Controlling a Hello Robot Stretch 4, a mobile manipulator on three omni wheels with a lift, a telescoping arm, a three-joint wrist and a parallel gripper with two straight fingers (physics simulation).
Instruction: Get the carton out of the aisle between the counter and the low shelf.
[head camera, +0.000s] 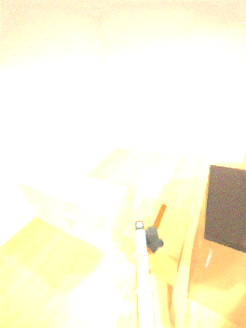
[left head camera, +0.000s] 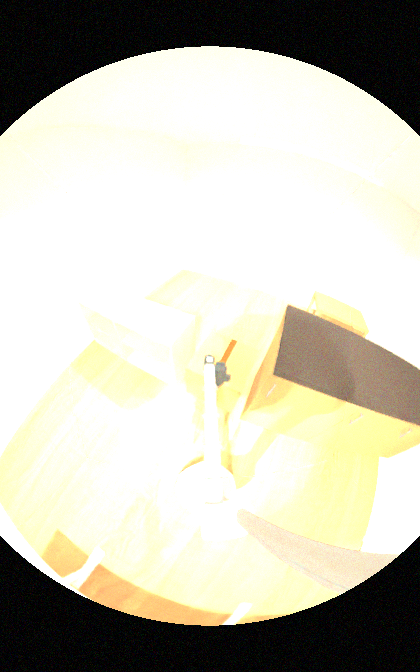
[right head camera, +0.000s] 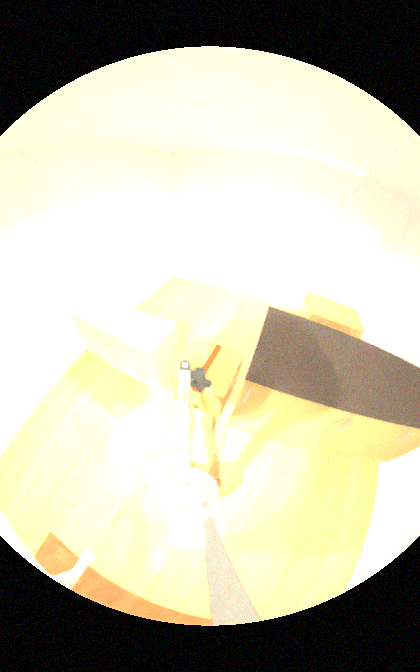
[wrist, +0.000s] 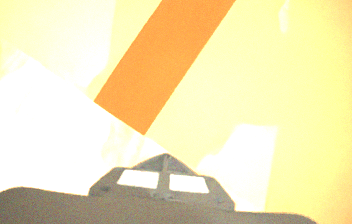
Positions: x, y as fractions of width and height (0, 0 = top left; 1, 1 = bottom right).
A carton shows in the head camera view (0.70, 0.68), in the left head camera view (0.57, 0.53), in the right head camera view (0.53, 0.54) and in the wrist view (0.71, 0.45).
